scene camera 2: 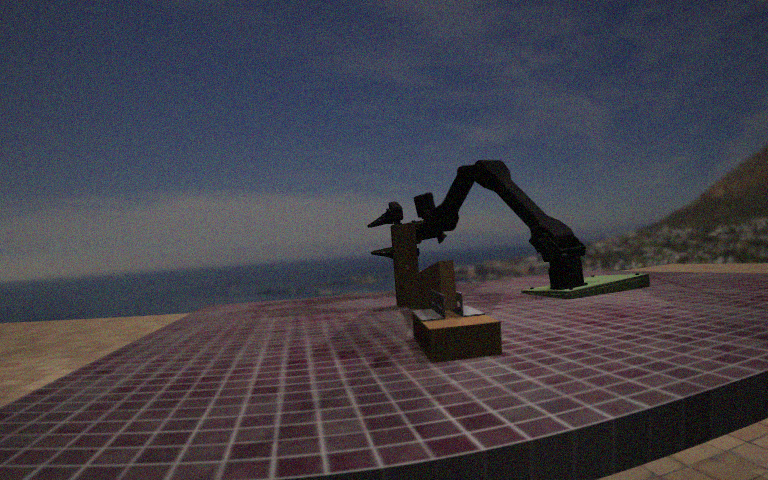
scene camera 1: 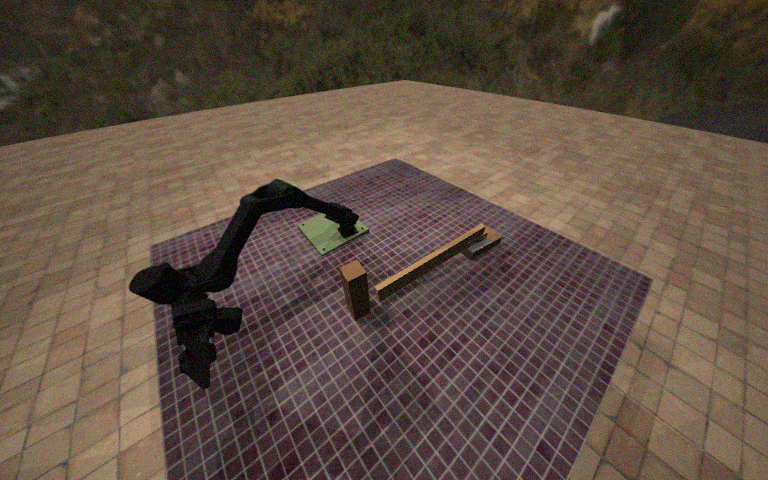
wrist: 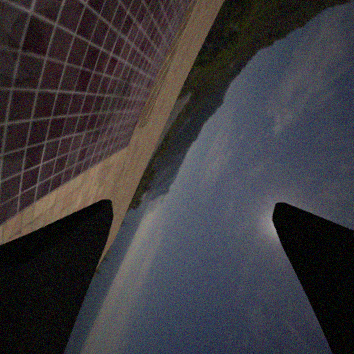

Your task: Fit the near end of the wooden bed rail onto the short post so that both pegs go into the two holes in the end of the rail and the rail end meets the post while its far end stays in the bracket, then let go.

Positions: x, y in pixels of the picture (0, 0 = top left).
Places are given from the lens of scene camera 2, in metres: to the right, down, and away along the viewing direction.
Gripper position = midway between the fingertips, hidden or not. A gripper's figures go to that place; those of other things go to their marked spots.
my gripper (scene camera 2: 369, 240): -0.04, 0.00, 1.41
wooden bed rail (scene camera 2: 440, 277): 0.07, 0.04, 0.59
short post (scene camera 2: 404, 246): 0.04, 0.01, 1.06
The marked spots on the short post and the wooden bed rail are 0.48 m apart.
